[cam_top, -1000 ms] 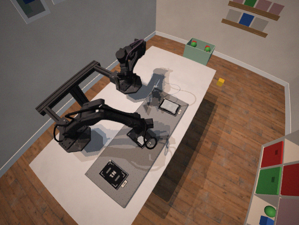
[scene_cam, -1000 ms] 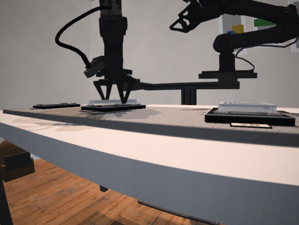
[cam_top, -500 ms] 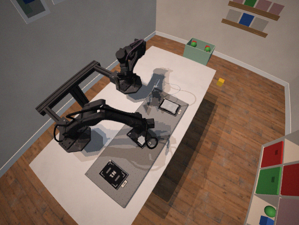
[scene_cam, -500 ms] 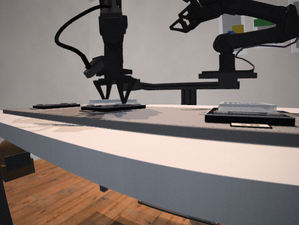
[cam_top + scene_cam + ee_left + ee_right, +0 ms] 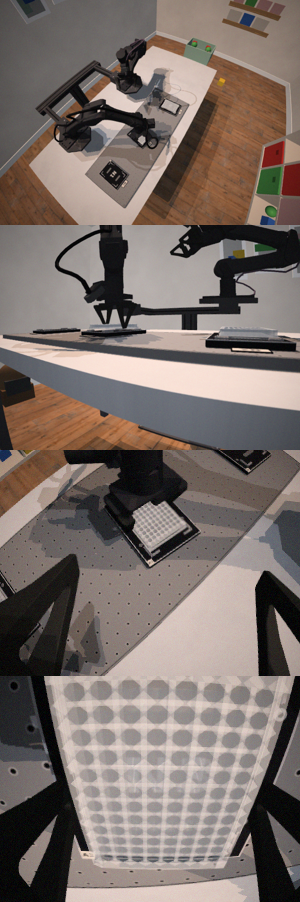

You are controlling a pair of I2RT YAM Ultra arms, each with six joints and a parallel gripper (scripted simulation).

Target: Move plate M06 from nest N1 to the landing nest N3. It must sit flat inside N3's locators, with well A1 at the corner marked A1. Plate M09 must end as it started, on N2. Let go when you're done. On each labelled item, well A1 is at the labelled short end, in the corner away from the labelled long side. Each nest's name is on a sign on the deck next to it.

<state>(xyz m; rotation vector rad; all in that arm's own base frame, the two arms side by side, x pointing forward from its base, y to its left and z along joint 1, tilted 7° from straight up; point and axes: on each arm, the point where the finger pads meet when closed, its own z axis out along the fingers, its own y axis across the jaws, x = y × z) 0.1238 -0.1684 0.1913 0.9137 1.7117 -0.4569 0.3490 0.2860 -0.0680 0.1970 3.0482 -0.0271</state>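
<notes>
Right now the N3 nest is 20 mm below my right hand. Also, from my right hand: plate: 350 mm to the left, 50 mm ahead, 10 mm below.
</notes>
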